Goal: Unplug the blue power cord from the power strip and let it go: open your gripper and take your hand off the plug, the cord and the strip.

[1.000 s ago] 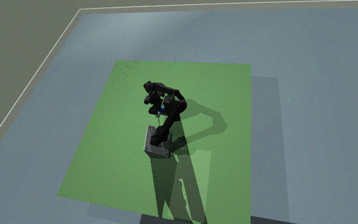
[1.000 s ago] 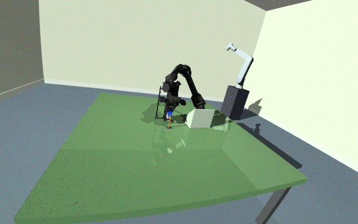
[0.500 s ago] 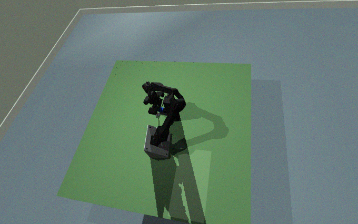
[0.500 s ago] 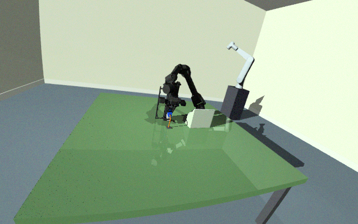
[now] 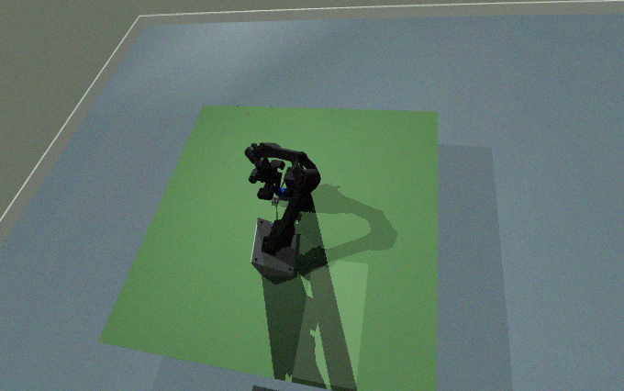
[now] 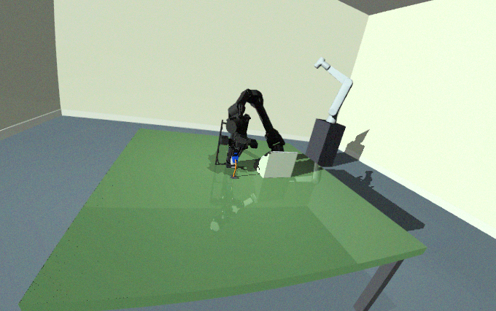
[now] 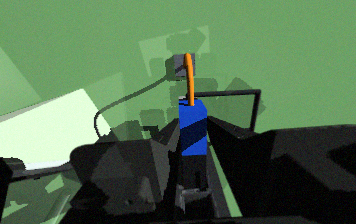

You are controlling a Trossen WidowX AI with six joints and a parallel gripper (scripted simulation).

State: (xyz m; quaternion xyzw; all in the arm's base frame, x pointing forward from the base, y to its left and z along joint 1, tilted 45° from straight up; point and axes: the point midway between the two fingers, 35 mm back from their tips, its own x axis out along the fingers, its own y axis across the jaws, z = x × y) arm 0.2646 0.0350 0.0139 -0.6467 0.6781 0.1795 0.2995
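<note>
Now: the grey block 100 mm below my gripper tip, 40 mm to the left of it and 10 mm ahead of it. From my gripper tip the other things lie so: blue plug: 30 mm to the right.
</note>
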